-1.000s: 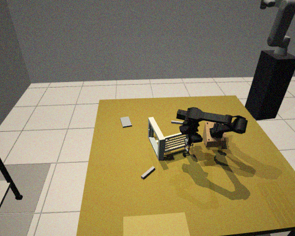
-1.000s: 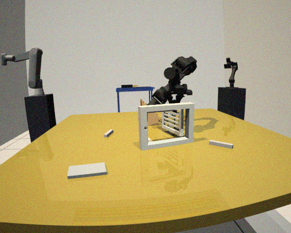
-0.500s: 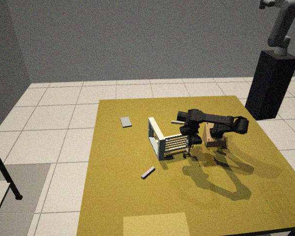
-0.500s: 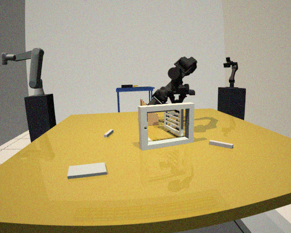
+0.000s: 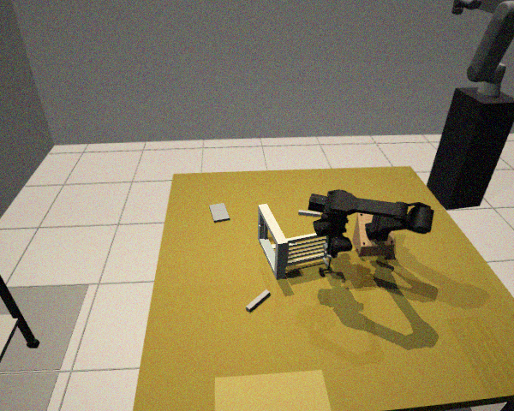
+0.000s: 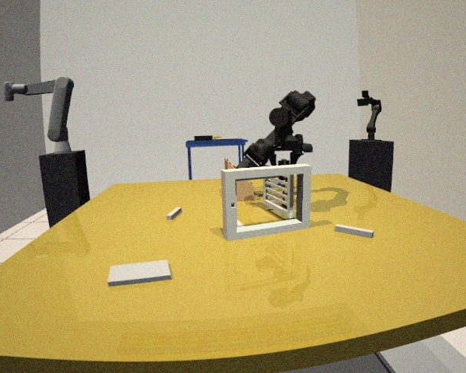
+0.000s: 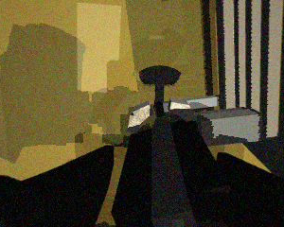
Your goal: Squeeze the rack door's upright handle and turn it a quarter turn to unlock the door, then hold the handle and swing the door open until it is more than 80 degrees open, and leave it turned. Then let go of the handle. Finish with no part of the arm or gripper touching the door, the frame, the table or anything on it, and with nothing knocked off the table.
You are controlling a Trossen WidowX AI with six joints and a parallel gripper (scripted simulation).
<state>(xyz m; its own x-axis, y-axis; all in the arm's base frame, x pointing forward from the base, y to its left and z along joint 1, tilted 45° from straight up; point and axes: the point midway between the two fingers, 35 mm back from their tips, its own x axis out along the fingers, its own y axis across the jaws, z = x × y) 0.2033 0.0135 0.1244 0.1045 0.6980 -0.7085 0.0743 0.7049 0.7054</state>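
My gripper tip is 10 mm short of the dark upright handle and 20 mm above it. Also, from my gripper tip: flat grey plate (360 mm ahead, 450 mm to the right, 110 mm below).
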